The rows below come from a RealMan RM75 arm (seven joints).
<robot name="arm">
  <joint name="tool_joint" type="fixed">
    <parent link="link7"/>
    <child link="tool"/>
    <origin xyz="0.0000 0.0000 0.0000" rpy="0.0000 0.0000 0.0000"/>
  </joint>
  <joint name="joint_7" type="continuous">
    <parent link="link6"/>
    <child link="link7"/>
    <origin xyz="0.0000 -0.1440 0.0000" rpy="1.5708 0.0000 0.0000"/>
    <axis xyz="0 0 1"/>
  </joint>
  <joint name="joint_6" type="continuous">
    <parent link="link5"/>
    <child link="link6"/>
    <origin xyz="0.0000 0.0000 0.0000" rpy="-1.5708 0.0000 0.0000"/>
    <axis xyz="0 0 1"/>
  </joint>
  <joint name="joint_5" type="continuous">
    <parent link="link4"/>
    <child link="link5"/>
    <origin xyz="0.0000 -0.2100 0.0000" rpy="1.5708 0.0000 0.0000"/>
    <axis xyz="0 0 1"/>
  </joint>
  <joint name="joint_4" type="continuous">
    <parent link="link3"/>
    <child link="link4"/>
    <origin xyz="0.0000 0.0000 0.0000" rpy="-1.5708 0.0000 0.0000"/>
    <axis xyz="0 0 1"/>
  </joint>
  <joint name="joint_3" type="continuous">
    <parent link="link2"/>
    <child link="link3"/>
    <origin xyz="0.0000 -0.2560 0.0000" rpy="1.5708 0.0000 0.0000"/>
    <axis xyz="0 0 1"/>
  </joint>
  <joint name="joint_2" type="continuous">
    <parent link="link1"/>
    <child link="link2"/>
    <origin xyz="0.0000 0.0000 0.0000" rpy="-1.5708 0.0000 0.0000"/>
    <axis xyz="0 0 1"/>
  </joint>
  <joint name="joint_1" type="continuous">
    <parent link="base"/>
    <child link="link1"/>
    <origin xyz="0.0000 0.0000 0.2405" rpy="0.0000 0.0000 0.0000"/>
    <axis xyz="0 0 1"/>
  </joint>
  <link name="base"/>
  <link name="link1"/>
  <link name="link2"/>
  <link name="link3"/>
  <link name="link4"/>
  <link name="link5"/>
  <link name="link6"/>
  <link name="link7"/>
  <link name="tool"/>
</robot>
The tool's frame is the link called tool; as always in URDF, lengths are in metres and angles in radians. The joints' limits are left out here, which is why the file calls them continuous.
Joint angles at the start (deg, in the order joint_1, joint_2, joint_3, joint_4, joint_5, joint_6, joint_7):
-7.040 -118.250 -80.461 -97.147 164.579 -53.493 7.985
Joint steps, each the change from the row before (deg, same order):
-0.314 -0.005 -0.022 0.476 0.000 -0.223 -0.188
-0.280 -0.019 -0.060 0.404 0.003 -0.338 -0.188
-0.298 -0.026 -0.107 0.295 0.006 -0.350 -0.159
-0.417 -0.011 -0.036 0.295 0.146 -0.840 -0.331
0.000 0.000 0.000 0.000 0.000 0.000 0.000
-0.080 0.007 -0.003 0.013 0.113 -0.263 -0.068
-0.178 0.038 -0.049 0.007 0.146 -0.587 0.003
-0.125 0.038 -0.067 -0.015 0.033 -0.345 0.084
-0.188 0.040 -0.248 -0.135 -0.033 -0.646 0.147
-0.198 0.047 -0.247 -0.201 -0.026 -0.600 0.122
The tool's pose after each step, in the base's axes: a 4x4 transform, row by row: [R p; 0 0 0 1], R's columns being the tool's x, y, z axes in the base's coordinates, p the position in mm. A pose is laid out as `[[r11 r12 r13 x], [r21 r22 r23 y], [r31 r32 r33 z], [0 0 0 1]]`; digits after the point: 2 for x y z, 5 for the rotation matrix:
[[0.73915 0.55525 -0.38126 -214.71], [0.62814 -0.36395 0.68773 327.07], [0.24310 -0.74782 -0.61779 11.52], [0 0 0 1]]
[[0.73427 0.55772 -0.38704 -215.73], [0.63515 -0.36312 0.68171 327.36], [0.23966 -0.74639 -0.62086 10.48], [0 0 0 1]]
[[0.73041 0.55968 -0.39149 -216.20], [0.64054 -0.36232 0.67708 327.84], [0.23710 -0.74531 -0.62313 9.88], [0 0 0 1]]
[[0.72395 0.56115 -0.40125 -216.86], [0.65064 -0.36210 0.66750 327.89], [0.22927 -0.74431 -0.62725 8.84], [0 0 0 1]]
[[0.72395 0.56115 -0.40125 -216.86], [0.65064 -0.36210 0.66750 327.89], [0.22927 -0.74431 -0.62725 8.84], [0 0 0 1]]
[[0.72280 0.56023 -0.40460 -217.08], [0.65299 -0.36205 0.66523 327.80], [0.22619 -0.74503 -0.62751 8.81], [0 0 0 1]]
[[0.72121 0.55745 -0.41123 -217.51], [0.65731 -0.36333 0.66025 327.64], [0.21864 -0.74649 -0.62845 8.95], [0 0 0 1]]
[[0.72103 0.55527 -0.41449 -217.62], [0.65903 -0.36479 0.65773 327.68], [0.21401 -0.74740 -0.62896 9.24], [0 0 0 1]]
[[0.71972 0.55356 -0.41903 -217.59], [0.66210 -0.36567 0.65414 327.78], [0.20888 -0.74824 -0.62969 10.30], [0 0 0 1]]
[[0.71926 0.55171 -0.42223 -217.12], [0.66382 -0.36647 0.65195 328.06], [0.20496 -0.74921 -0.62982 11.57], [0 0 0 1]]

